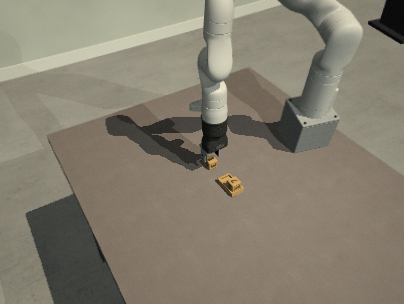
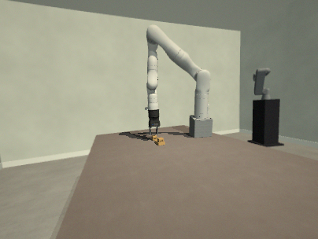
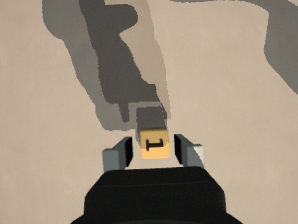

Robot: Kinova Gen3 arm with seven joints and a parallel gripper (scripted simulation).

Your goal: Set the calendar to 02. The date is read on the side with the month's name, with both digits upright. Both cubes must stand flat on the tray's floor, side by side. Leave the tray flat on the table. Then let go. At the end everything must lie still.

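My gripper is now 40 mm above the orange cube. From my hand the other things lie so: tray: 30 mm behind, 110 mm to the left, 50 mm below.
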